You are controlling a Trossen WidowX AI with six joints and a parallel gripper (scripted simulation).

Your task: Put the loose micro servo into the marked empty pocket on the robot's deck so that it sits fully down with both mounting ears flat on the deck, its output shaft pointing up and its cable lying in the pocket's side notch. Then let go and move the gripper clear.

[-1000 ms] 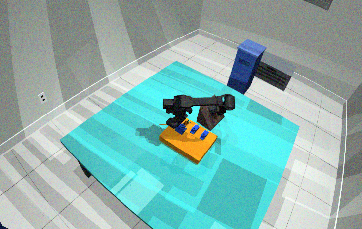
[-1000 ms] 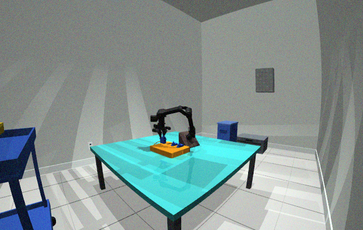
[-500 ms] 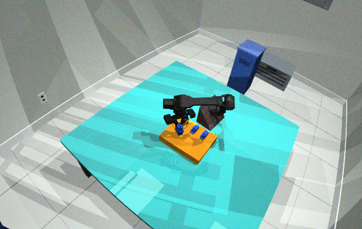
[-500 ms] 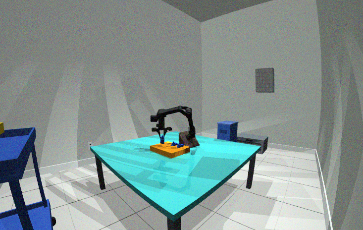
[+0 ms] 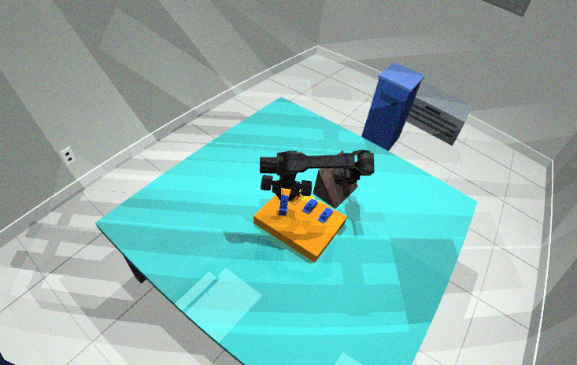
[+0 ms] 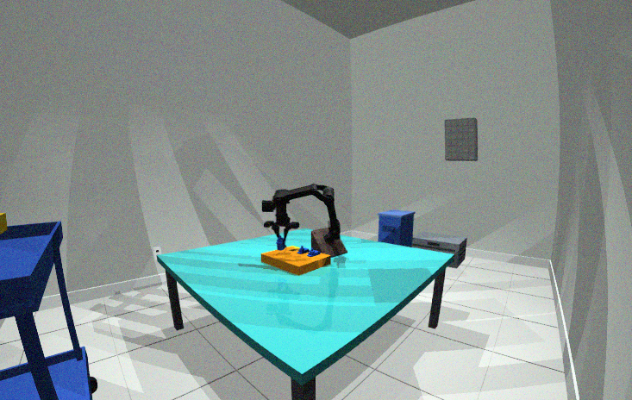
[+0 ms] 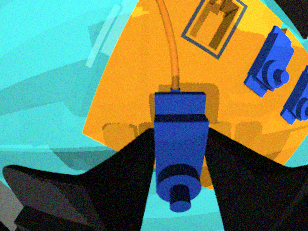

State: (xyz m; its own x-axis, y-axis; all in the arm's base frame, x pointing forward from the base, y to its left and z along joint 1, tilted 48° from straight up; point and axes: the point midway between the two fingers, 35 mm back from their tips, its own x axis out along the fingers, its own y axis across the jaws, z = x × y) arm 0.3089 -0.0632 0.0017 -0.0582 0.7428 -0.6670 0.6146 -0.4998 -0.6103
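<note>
My gripper tip is now 100 mm above the orange deck and 70 mm to the right of it.
</note>
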